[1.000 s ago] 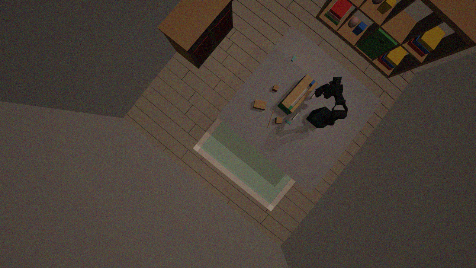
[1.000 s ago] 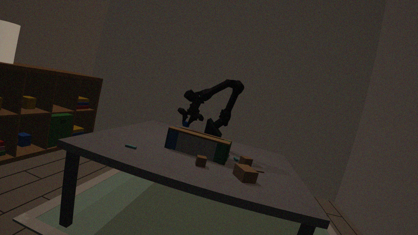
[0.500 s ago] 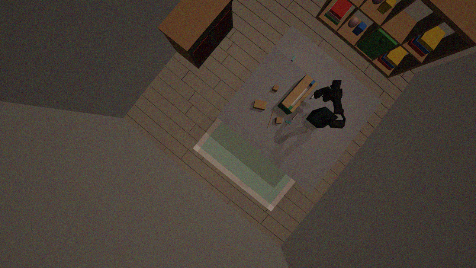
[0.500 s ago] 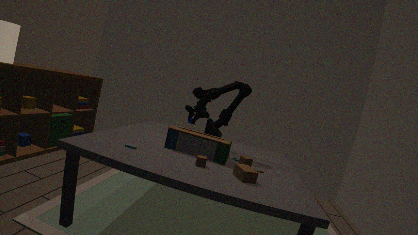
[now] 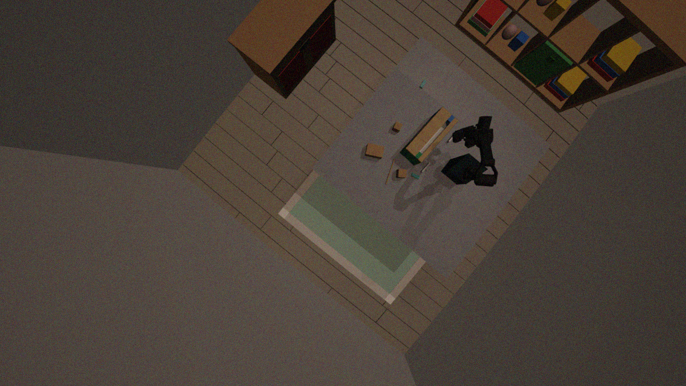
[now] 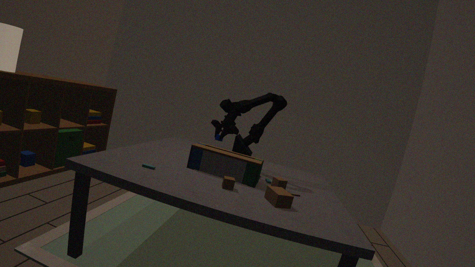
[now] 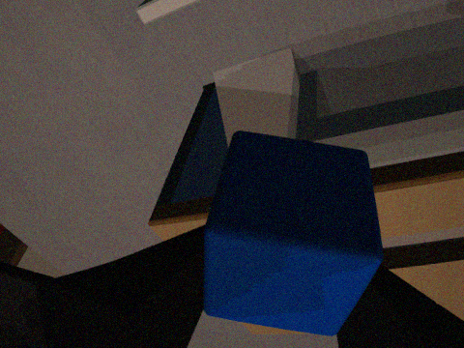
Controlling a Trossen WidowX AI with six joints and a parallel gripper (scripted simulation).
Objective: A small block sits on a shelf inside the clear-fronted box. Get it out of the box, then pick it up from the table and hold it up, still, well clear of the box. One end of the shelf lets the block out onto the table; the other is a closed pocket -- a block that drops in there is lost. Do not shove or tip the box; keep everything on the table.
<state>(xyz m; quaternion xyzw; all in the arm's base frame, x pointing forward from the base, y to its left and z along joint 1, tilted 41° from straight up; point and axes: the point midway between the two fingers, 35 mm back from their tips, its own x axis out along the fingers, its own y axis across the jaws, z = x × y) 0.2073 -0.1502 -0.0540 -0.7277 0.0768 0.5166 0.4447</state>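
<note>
Right now my gripper tip is 10 mm past the blue block, 10 mm to the right of it and 10 mm below it. Round my gripper tip: box (80 mm ahead, 90 mm to the left, 110 mm below).
</note>
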